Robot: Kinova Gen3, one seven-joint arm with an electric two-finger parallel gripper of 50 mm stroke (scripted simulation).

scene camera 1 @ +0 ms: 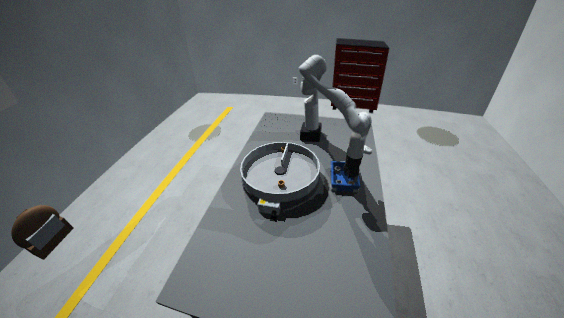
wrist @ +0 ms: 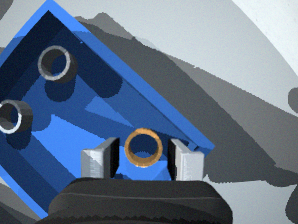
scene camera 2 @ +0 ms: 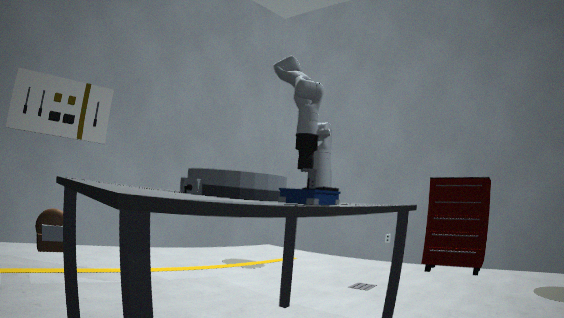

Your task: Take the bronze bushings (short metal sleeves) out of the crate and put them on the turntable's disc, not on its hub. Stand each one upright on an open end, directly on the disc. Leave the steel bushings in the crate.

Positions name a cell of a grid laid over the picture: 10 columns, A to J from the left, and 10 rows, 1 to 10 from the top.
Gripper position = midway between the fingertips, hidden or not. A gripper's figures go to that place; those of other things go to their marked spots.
My gripper (wrist: E7): 18 cm from the lens. A blue crate (wrist: D5) is 23 cm from the lens.
